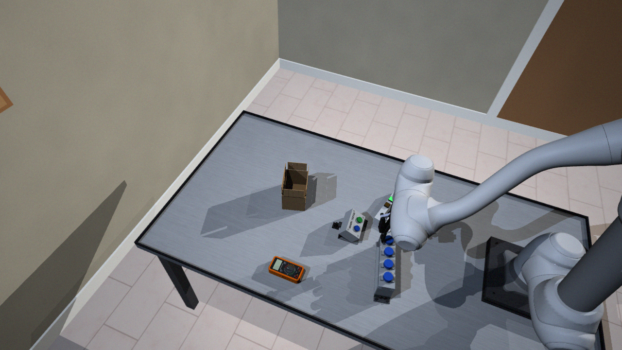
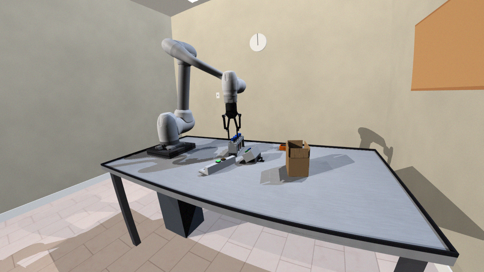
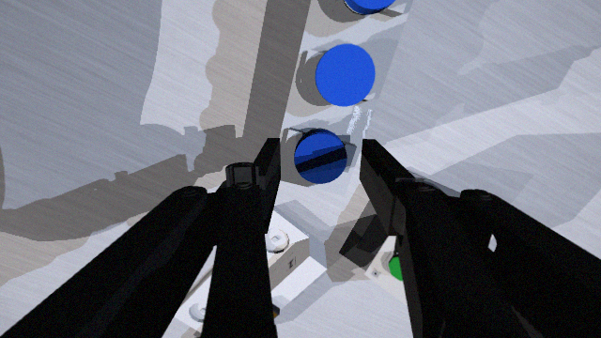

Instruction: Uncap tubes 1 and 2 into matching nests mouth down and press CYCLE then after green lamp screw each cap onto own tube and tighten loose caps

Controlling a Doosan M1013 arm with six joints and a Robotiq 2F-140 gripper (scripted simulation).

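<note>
Right now the green key is 13 cm ahead of my hand, 8 cm to the right of it and 8 cm below it. Also, from my hand: orange multimeter: 35 cm ahead, 22 cm to the left, 13 cm below; key housing: 15 cm ahead, 6 cm to the right, 10 cm below; blue key: 13 cm ahead, 4 cm to the right, 8 cm below.
</note>
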